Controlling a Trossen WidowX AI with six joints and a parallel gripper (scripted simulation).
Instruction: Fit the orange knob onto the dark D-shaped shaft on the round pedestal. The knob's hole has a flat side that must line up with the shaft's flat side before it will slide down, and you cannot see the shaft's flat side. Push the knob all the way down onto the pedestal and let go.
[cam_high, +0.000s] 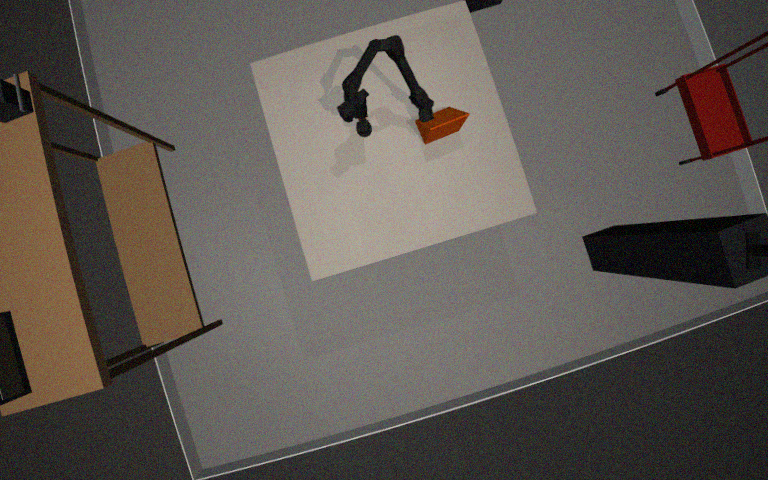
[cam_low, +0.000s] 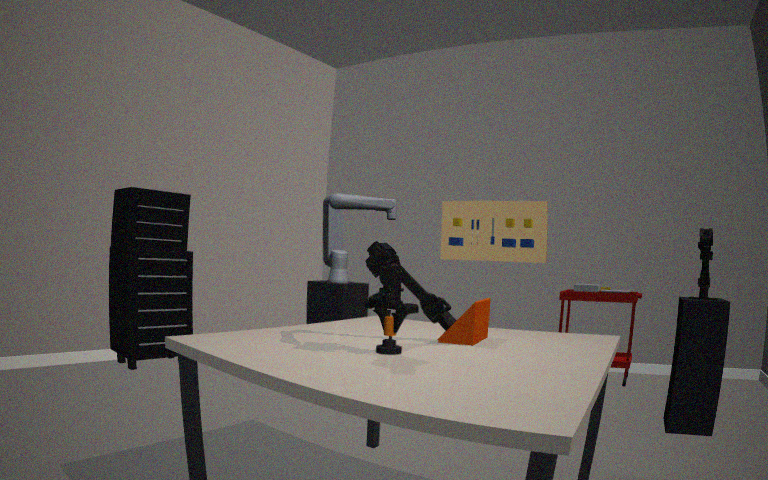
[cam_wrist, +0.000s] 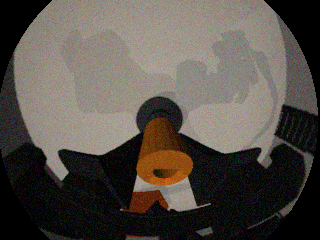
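The orange knob is 20 mm above my gripper tip. From my gripper tip the other things lie so: dark round pedestal 40 mm below.
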